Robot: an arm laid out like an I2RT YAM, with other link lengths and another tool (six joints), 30 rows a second.
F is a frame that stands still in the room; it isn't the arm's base.
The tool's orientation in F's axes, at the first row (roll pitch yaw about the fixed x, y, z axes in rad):
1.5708, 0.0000, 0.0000
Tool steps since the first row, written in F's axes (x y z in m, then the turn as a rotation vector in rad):
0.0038, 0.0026, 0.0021, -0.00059, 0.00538, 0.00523
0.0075, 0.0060, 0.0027, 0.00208, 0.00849, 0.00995
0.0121, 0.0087, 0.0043, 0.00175, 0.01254, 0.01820
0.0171, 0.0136, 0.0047, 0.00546, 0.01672, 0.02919
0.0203, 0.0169, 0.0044, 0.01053, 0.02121, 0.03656
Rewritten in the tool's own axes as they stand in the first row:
0.0038, 0.0021, -0.0026, -0.00059, 0.00523, -0.00538
0.0075, 0.0027, -0.0060, 0.00208, 0.00995, -0.00849
0.0121, 0.0043, -0.0087, 0.00175, 0.01820, -0.01254
0.0171, 0.0047, -0.0136, 0.00546, 0.02919, -0.01672
0.0203, 0.0044, -0.0169, 0.01053, 0.03656, -0.02121

